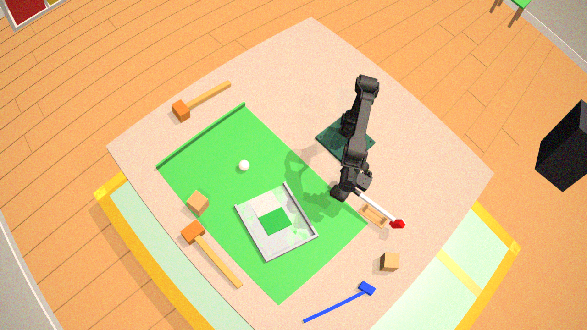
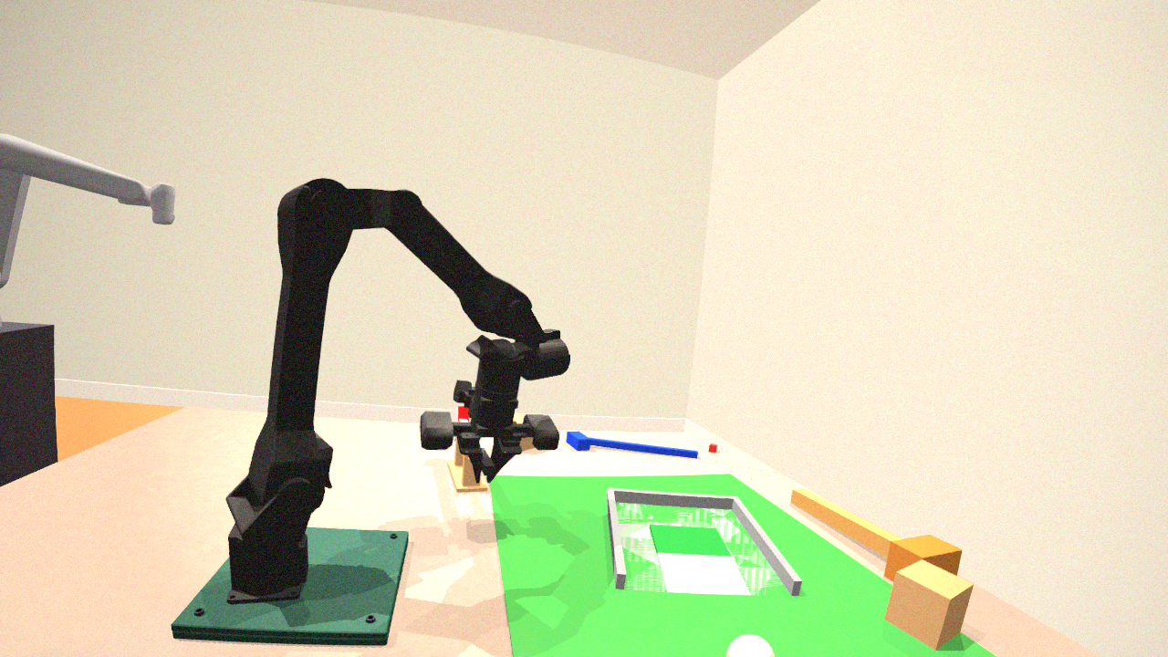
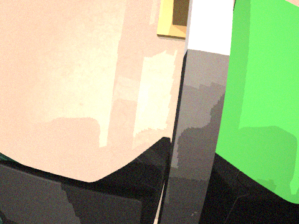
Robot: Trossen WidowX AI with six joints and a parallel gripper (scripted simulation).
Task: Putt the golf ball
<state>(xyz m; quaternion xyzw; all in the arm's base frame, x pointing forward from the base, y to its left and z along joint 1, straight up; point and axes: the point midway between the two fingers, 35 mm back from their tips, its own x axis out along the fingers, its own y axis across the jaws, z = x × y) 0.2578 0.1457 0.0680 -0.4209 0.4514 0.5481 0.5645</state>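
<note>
My gripper tip is 12 cm to the right of the red putter and 2 cm below it. Round my gripper tip: small wooden rack: 1 cm ahead, 13 cm to the left, 2 cm below; green mat: 21 cm ahead, 28 cm to the right, 5 cm below; white golf ball: 14 cm ahead, 39 cm to the right, 2 cm below.
</note>
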